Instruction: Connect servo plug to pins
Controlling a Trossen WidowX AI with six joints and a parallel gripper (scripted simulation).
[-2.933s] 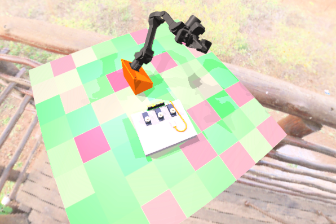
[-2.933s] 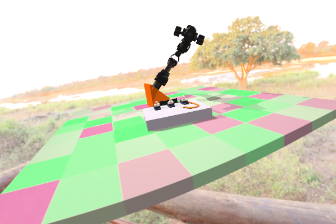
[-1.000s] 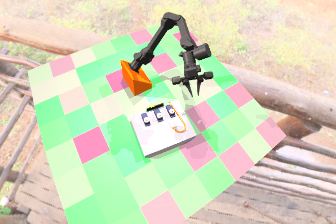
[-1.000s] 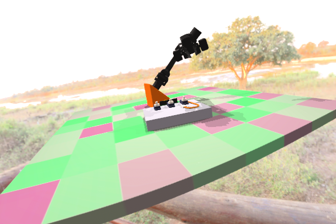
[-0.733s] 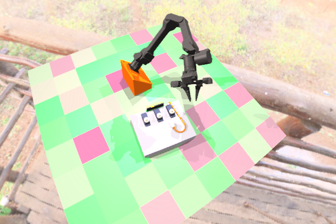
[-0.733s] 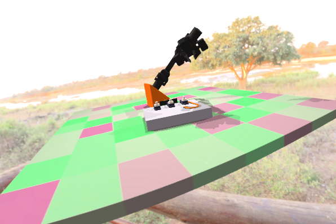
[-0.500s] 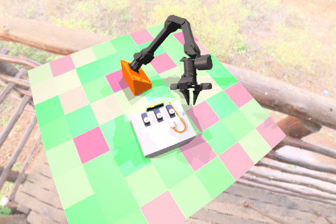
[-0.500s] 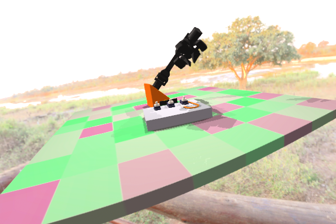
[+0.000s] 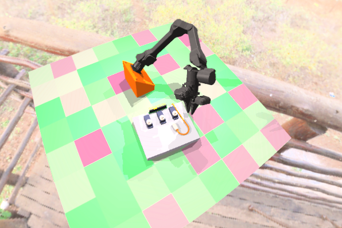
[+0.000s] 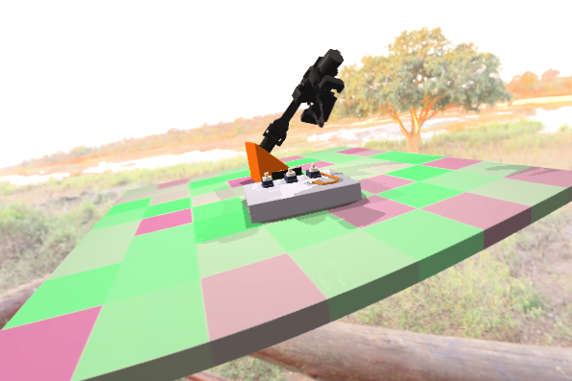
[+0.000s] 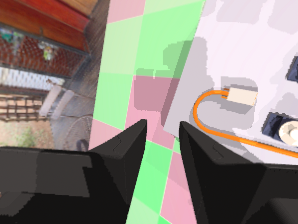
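The white printed holder lies 19 cm below my gripper tip, 10 cm to the right of it and 1 cm ahead of it. From my gripper tip the other things lie so: yellow band: 15 cm behind, 14 cm below, 11 cm to the right; black pin strip: 15 cm below, 15 cm behind, 10 cm to the right.
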